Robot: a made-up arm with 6 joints. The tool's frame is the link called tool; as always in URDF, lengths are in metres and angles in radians.
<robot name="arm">
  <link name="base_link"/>
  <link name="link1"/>
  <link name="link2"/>
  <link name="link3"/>
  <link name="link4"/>
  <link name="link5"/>
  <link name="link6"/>
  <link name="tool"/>
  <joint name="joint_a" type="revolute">
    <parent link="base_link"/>
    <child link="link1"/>
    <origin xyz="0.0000 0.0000 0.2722" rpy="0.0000 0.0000 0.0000"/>
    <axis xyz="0 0 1"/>
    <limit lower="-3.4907" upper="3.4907"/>
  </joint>
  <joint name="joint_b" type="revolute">
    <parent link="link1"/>
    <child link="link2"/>
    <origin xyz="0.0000 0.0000 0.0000" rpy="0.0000 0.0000 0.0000"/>
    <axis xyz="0 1 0"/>
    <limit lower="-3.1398" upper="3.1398"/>
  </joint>
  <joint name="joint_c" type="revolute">
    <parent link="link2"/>
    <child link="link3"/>
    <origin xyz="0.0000 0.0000 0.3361" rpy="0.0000 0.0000 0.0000"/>
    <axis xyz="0 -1 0"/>
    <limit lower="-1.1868" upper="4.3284"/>
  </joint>
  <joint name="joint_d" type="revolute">
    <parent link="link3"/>
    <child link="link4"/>
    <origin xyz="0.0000 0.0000 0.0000" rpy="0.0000 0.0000 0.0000"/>
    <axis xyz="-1 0 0"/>
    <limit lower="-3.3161" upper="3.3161"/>
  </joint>
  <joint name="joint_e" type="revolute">
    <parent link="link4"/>
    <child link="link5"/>
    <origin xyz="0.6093 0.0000 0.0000" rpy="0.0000 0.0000 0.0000"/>
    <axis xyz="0 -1 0"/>
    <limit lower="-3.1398" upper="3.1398"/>
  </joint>
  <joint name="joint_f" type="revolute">
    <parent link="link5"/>
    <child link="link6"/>
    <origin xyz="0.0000 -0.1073 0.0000" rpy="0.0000 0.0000 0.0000"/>
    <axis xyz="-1 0 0"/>
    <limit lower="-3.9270" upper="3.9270"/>
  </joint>
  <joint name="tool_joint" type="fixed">
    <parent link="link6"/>
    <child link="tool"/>
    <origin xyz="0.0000 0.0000 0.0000" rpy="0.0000 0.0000 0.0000"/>
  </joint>
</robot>
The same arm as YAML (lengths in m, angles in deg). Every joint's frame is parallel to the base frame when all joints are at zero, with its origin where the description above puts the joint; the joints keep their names.
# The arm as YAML. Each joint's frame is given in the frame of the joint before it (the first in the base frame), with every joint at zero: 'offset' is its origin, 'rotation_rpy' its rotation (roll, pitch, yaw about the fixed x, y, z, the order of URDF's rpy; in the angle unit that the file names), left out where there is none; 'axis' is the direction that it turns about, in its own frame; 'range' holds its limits. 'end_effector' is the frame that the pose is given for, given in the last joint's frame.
length_unit: m
angle_unit: deg
chain:
  - id: joint_a
    offset: [0.0, 0.0, 0.2722]
    axis: "+z"
    range: [-200.0, 200.0]
  - id: joint_b
    offset: [0.0, 0.0, 0.0]
    axis: "+y"
    range: [-179.9, 179.9]
  - id: joint_c
    offset: [0.0, 0.0, 0.3361]
    axis: "-y"
    range: [-68.0, 248.0]
  - id: joint_d
    offset: [0.0, 0.0, 0.0]
    axis: "-x"
    range: [-190.0, 190.0]
  - id: joint_e
    offset: [0.6093, 0.0, 0.0]
    axis: "-y"
    range: [-179.9, 179.9]
  - id: joint_f
    offset: [0.0, -0.1073, 0.0]
    axis: "-x"
    range: [-225.0, 225.0]
end_effector:
  offset: [0.0, 0.0, 0.0]

